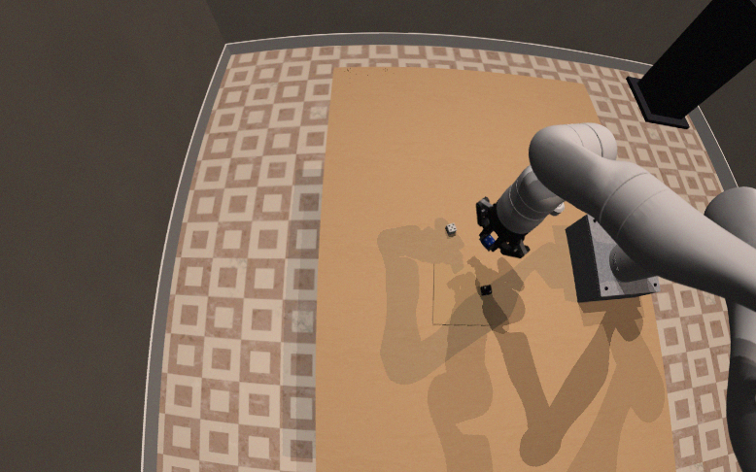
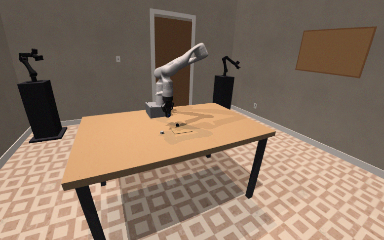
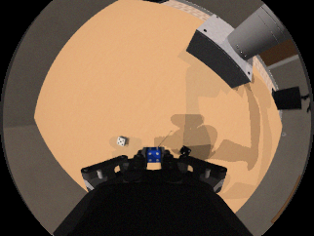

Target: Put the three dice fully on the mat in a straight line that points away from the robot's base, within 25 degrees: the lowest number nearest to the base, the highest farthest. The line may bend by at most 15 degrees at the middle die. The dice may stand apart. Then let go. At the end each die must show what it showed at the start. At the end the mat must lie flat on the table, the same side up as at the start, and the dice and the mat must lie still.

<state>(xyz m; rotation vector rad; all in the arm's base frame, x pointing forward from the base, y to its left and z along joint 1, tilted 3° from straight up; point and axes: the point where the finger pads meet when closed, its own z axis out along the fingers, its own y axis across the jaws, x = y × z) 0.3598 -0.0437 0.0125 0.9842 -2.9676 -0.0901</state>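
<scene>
Now: the mat 12 cm below my hand, 9 cm to the left of it and 3 cm ahead of it. Also, from my hand: blue die: 1 cm below; black die: 11 cm below, 8 cm to the left, 2 cm behind; white die: 11 cm below, 6 cm to the right, 5 cm ahead.
</scene>
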